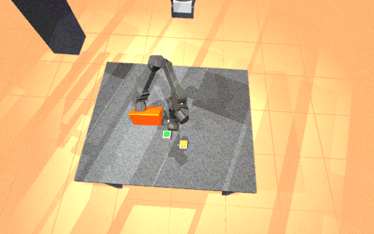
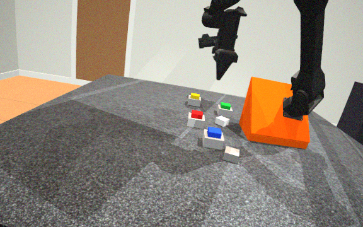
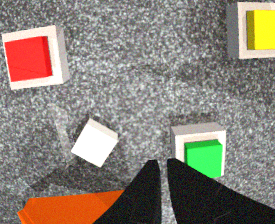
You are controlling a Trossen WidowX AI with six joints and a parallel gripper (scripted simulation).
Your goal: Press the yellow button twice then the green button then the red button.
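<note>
The red button lies 100 mm below my gripper tip, 90 mm to the left of it and 50 mm ahead of it. Also, from my gripper tip: yellow button: 110 mm to the right, 100 mm below, 60 mm ahead; then small white block: 120 mm below, 50 mm to the left, 40 mm behind; then green button: 100 mm below, 50 mm to the right, 50 mm behind.
</note>
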